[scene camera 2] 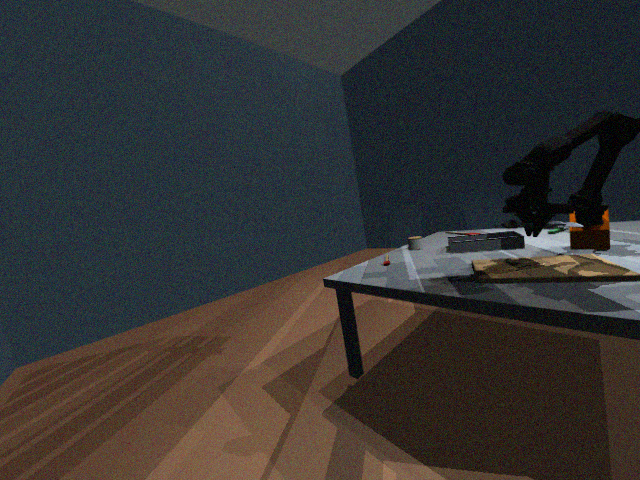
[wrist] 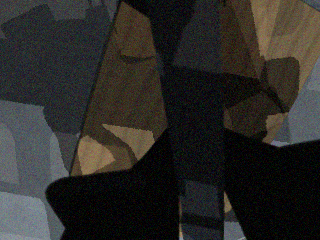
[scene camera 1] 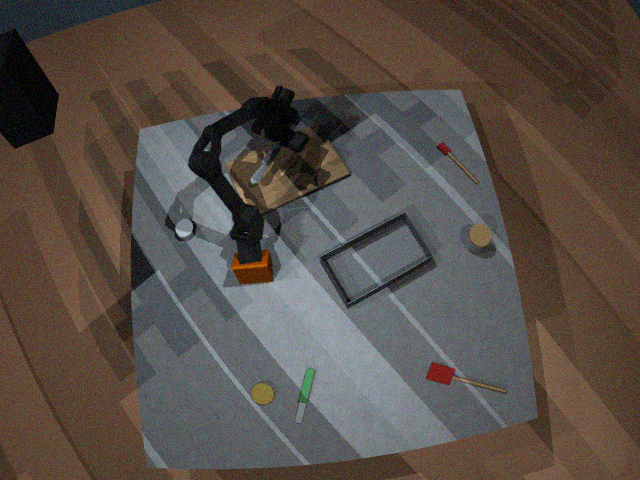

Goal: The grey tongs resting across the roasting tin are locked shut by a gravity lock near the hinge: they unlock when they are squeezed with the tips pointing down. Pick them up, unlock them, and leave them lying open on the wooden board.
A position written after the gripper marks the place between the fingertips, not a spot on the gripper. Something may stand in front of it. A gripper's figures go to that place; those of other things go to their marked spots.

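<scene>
The gripper [scene camera 1: 284,144] is 170 cm from the lens, while a wooden board [scene camera 1: 291,175] sits 175 cm from the lens and a roasting tin [scene camera 1: 367,264] is 164 cm from the lens.
</scene>
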